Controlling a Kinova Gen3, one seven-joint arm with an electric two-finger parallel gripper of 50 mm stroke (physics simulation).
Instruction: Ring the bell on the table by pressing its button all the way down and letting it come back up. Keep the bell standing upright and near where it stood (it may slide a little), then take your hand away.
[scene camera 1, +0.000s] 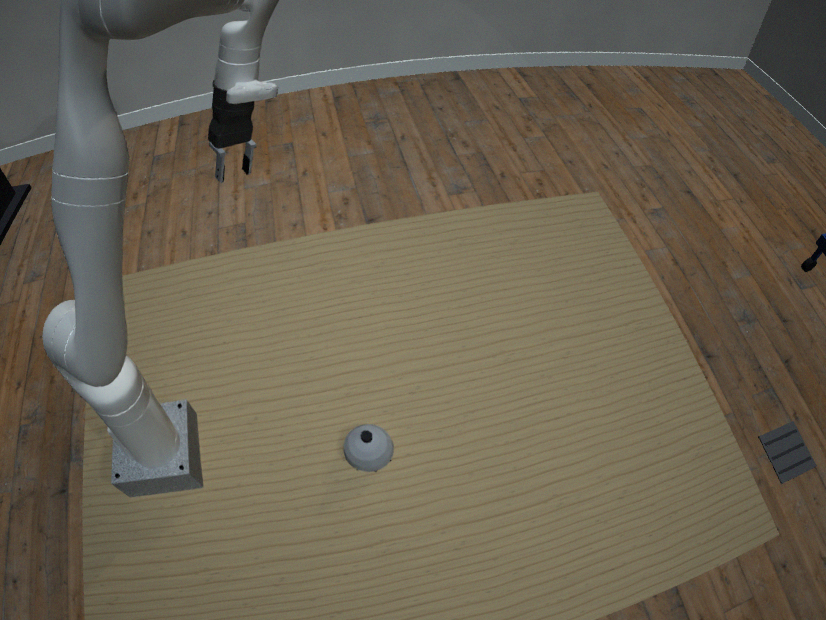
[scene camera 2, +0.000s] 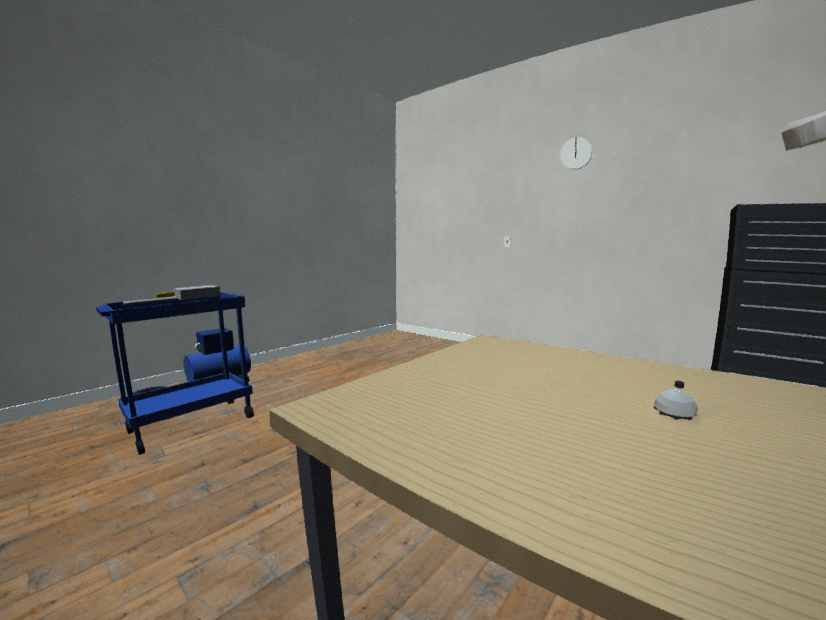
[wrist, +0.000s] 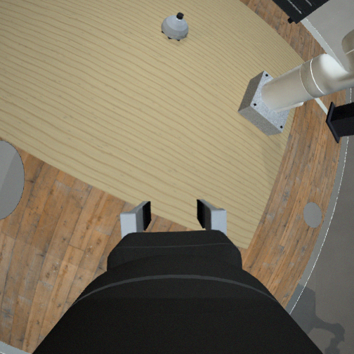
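A grey dome-shaped bell stands upright on the wooden table. Its black button sticks up at the top of the dome. My gripper is open and empty. It hangs high, well away from the bell, and shows past the table's far edge in scene camera 1. The gripper's fingers do not show in scene camera 2.
The arm's speckled grey base block stands on the table to the left of the bell in scene camera 1. A blue cart and a black drawer cabinet stand off the table.
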